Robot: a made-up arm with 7 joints. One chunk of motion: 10 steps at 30 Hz.
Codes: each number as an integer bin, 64 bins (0 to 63) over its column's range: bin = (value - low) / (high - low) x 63, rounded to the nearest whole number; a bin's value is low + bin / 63 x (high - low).
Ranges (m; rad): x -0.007..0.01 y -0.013..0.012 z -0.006..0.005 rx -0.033..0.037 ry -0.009..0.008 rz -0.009..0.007
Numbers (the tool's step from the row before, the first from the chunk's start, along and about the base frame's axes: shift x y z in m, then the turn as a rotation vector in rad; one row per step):
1: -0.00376 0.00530 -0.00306 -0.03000 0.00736 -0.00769
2: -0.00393 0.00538 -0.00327 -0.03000 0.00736 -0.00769
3: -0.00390 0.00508 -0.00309 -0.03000 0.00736 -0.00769
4: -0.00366 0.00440 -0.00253 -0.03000 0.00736 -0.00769
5: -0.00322 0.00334 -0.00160 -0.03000 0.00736 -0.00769
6: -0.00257 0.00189 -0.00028 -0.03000 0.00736 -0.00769
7: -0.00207 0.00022 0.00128 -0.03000 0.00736 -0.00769
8: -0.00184 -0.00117 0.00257 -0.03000 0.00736 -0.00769
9: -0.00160 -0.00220 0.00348 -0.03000 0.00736 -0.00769
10: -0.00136 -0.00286 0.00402 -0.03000 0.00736 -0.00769
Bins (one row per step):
1: 12 46 17 3 61 5
2: 11 46 16 3 61 5
3: 11 46 17 3 61 5
4: 12 44 20 3 61 5
5: 14 41 25 3 61 5
6: 16 38 33 3 61 5
7: 18 33 42 3 61 5
8: 19 30 49 3 61 5
9: 20 27 54 3 61 5
10: 21 26 57 3 61 5

